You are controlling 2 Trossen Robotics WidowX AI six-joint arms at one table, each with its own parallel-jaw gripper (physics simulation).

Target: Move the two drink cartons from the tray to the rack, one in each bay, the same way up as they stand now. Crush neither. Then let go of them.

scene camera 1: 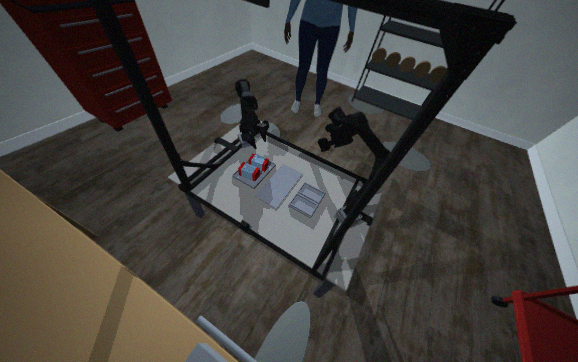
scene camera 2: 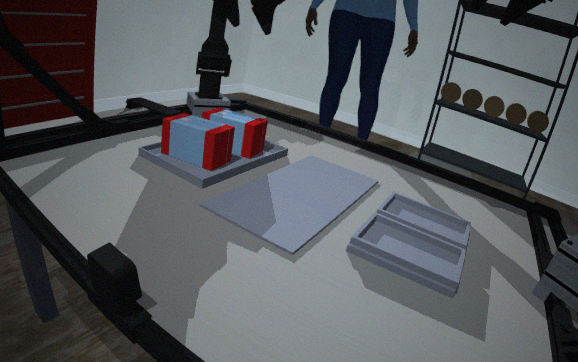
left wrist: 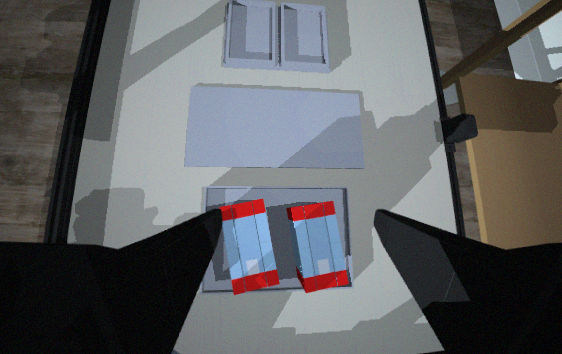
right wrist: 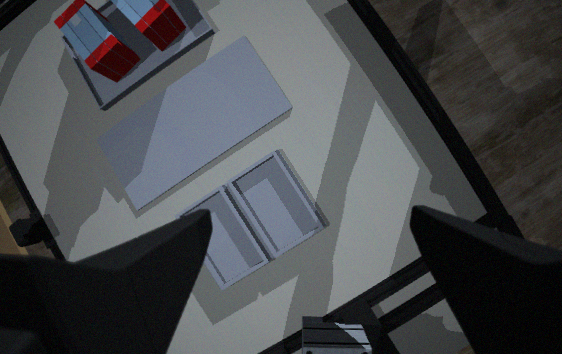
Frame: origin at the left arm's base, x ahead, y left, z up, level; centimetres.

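Where they show: left gripper, between the fingertips: (scene camera 1: 260, 145) (scene camera 2: 253, 30) (left wrist: 298, 216); right gripper, between the fingertips: (scene camera 1: 328, 149) (scene camera 2: 489, 17) (right wrist: 310, 218); left arm's base, origin of its link: (scene camera 2: 208, 96).
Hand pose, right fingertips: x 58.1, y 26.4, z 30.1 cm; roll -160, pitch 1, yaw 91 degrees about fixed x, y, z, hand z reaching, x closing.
Observation:
Each offset is from my right fingertips to the centre of the thing. "spot": to the spot under its first point.
Two light-blue cartons with red ends lie lengthwise, side by side and slightly slanted, on the grey tray @(dx -28.9, dy -31.0, dz -34.8 cm) (scene camera 1: 243, 180) (scene camera 2: 203, 181) (left wrist: 320, 194) (right wrist: 155, 58). The near carton @(dx -26.4, dy -35.9, dz -31.6 cm) (scene camera 1: 249, 171) (scene camera 2: 187, 138) (left wrist: 320, 245) (right wrist: 91, 39) and the far carton @(dx -31.7, dy -27.1, dz -31.6 cm) (scene camera 1: 258, 162) (scene camera 2: 236, 126) (left wrist: 250, 245) (right wrist: 150, 19) stand apart. The grey rack @(dx +5.7, dy -9.1, dz -34.6 cm) (scene camera 1: 302, 213) (scene camera 2: 402, 267) (left wrist: 277, 40) (right wrist: 248, 225) has two empty bays. My left gripper (scene camera 1: 261, 136) (scene camera 2: 251, 28) (left wrist: 298, 216) is open and empty, above the tray. My right gripper (scene camera 1: 326, 137) (right wrist: 310, 218) is open and empty, high above the table.
A flat grey panel (scene camera 1: 280, 186) (scene camera 2: 295, 202) (left wrist: 272, 127) (right wrist: 200, 122) lies between tray and rack. A black frame @(spot: dx -36.6, dy +7.3, dz -35.0 cm) (scene camera 2: 350, 141) (left wrist: 80, 125) borders the table. A black block @(spot: dx +10.2, dy -51.1, dz -30.3 cm) (scene camera 2: 115, 272) (left wrist: 461, 128) sits on its near rail. A person (scene camera 1: 320, 45) (scene camera 2: 357, 60) stands behind.

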